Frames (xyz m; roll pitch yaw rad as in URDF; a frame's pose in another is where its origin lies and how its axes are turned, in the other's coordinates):
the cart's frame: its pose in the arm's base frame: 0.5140 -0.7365 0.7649 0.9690 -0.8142 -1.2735
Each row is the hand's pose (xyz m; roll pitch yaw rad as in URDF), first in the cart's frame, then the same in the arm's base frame.
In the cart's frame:
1: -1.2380 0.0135 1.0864 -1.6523 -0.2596 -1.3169
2: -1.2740 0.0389 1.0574 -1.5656 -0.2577 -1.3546
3: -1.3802 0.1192 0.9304 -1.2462 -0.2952 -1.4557
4: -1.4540 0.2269 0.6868 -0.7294 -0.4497 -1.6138
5: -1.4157 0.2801 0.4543 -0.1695 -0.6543 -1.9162
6: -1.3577 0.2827 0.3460 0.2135 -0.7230 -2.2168
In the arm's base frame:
1: -0.7173 0.2513 0.2945 -0.5880 0.2559 -2.1463
2: -0.6889 0.2893 0.2714 -0.5155 0.2885 -2.1632
3: -0.5655 0.3990 0.1903 -0.2511 0.3521 -2.2503
4: -0.3195 0.4900 0.1029 0.1267 0.3772 -2.4770
5: -0.0811 0.4688 0.0705 0.3925 0.3912 -2.8307
6: 0.0299 0.4162 0.0720 0.4798 0.4224 -3.0917

